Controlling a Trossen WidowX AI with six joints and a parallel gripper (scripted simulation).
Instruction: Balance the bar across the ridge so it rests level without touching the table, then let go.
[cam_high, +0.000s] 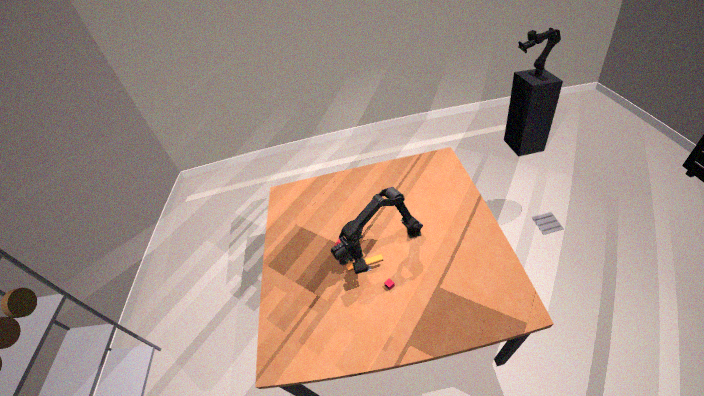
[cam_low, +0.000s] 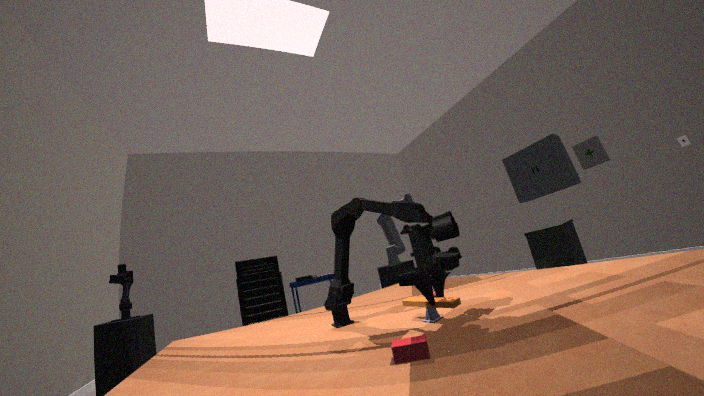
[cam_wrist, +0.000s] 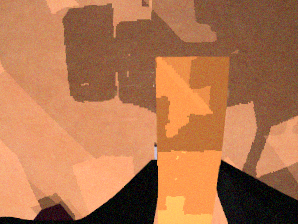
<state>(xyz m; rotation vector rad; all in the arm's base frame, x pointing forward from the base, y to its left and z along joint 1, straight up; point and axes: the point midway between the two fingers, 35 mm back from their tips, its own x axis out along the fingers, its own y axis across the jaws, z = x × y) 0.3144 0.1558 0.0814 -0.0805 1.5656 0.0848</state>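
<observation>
Now: gripper tip 30 mm past the orange bar. Round my gripper tip: red block 180 mm to the right, 90 mm ahead, 30 mm below.
</observation>
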